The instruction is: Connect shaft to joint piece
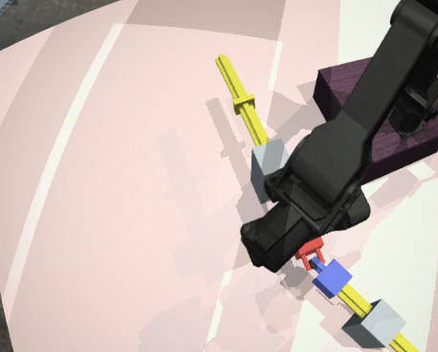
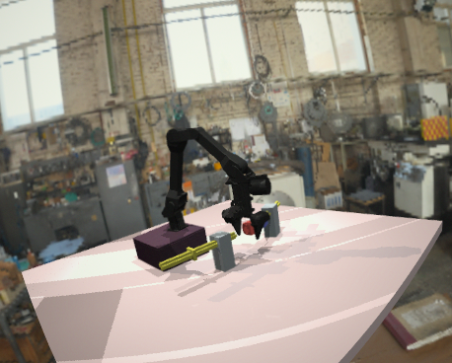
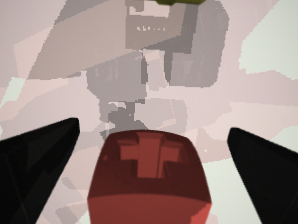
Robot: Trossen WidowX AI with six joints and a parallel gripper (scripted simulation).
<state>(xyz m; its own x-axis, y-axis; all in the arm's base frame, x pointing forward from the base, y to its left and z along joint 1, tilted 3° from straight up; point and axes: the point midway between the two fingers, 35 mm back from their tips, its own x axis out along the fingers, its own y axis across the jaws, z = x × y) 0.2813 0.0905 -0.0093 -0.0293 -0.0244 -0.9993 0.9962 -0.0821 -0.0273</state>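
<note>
My gripper tip is now 3 cm below the red forked joint piece, 2 cm to the right of it and 1 cm short of it.
</note>
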